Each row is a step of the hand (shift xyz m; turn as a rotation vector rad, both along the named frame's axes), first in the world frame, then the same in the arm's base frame.
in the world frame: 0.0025 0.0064 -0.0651 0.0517 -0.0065 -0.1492
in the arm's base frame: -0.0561 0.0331 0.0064 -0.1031 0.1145 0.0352
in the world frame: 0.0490 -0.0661 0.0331 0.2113 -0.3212 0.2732
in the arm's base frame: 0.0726 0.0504 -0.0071 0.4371 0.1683 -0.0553
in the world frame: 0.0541 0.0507 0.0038 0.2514 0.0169 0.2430
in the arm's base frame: 0.0023 -0.0042 0.0741 0.2883 -0.0056 0.1985
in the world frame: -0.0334 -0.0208 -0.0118 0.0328 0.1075 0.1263
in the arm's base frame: -0.0136 0.0012 -0.0387 0.0736 -0.1189 0.0951
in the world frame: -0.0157 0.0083 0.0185 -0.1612 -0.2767 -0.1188
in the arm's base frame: 0.0063 -0.0240 -0.0064 -0.0452 0.1504 -0.3033
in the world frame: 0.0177 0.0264 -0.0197 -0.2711 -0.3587 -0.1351
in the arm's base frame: -0.0208 0.0040 0.0308 -0.0655 0.1503 -0.4399
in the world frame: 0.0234 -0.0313 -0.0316 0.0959 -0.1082 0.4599
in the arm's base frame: -0.0050 0.0499 -0.0030 0.4638 -0.1317 -0.0019
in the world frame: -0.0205 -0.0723 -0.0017 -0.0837 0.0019 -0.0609
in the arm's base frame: 0.0206 0.0351 -0.0632 -0.0823 -0.0139 -0.0612
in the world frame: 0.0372 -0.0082 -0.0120 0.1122 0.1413 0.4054
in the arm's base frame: 0.0069 0.0322 0.0225 0.3221 -0.2496 0.1756
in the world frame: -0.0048 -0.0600 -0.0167 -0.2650 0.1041 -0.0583
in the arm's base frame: 0.0088 0.0442 -0.0432 -0.1884 -0.1794 -0.1296
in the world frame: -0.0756 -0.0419 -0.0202 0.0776 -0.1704 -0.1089
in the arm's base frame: -0.0274 -0.0042 -0.0843 0.0071 0.2096 -0.0540
